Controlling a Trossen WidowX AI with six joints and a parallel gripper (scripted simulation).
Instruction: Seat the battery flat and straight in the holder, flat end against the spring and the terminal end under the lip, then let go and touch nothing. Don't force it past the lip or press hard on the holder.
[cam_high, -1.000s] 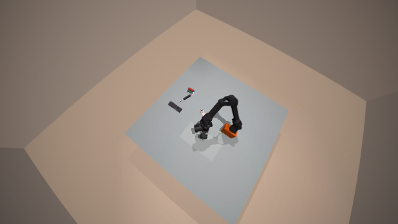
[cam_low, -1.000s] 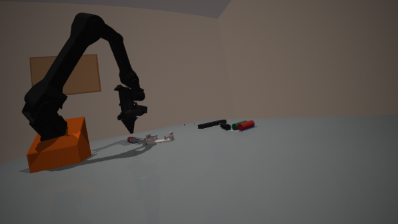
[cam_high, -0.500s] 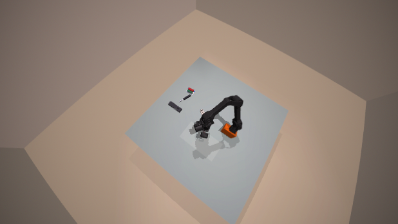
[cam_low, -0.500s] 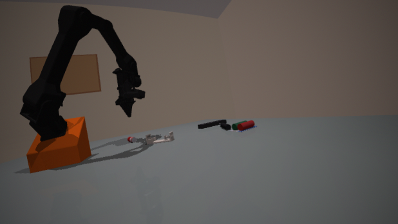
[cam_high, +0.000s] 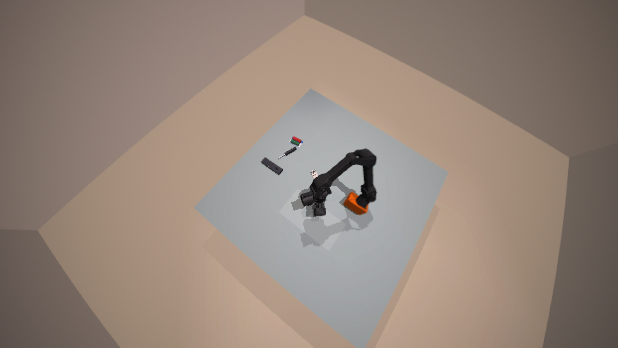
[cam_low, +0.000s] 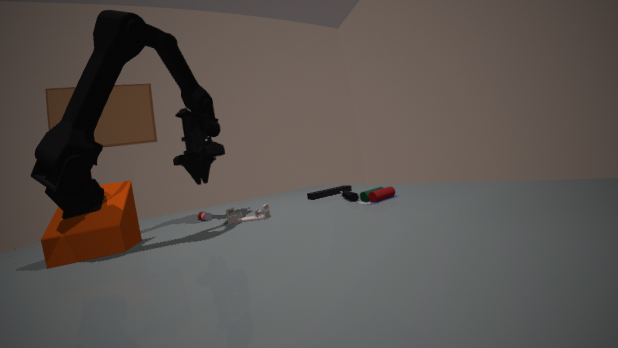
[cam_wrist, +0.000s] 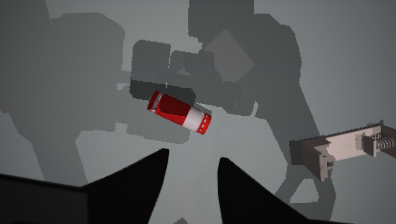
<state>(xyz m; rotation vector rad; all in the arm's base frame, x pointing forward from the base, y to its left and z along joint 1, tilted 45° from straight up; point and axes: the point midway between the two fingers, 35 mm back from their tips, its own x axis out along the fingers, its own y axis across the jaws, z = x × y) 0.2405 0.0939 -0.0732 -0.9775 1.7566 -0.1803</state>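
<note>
Right now my gripper tip is 100 mm above the battery, 20 mm to the right of it and 10 mm past it. Round my gripper tip: black remote 400 mm ahead, 100 mm below, 80 mm to the right.
</note>
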